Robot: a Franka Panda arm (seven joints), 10 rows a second.
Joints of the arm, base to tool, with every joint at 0 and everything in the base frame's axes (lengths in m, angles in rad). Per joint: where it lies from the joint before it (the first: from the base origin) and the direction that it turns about. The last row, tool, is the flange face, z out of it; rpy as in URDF.
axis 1: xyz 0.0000 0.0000 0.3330 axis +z
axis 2: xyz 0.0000 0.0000 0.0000 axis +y
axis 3: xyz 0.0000 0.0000 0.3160 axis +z
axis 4: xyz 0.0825 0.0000 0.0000 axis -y
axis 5: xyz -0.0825 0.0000 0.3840 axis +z
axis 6: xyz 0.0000 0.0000 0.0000 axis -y
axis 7: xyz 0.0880 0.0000 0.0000 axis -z
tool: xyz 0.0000 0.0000 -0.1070 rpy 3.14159 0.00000 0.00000
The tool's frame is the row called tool.
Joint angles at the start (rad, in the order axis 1, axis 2, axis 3, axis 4, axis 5, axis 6, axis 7): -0.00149 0.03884 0.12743 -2.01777 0.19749 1.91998 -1.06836
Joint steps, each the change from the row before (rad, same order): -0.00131 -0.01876 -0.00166 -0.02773 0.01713 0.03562 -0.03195; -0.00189 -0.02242 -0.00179 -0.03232 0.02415 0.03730 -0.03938; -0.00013 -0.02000 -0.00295 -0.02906 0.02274 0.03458 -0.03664; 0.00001 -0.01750 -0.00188 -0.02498 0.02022 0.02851 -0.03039; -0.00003 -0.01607 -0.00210 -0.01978 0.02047 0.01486 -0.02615; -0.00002 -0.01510 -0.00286 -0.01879 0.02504 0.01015 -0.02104
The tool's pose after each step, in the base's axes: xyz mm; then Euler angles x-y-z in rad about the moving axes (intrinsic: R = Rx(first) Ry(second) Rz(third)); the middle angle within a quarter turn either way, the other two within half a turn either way. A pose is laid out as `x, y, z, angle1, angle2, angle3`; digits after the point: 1 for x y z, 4 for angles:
536.6, 80.3, 423.0, -2.9529, -0.1236, -1.1199
531.9, 78.4, 423.4, -2.9336, -0.0953, -1.1418
527.8, 76.7, 423.6, -2.9162, -0.0686, -1.1621
523.9, 75.6, 423.9, -2.9014, -0.0463, -1.1787
519.8, 74.6, 424.6, -2.8860, -0.0338, -1.1914
515.5, 73.5, 425.0, -2.8665, -0.0252, -1.1959

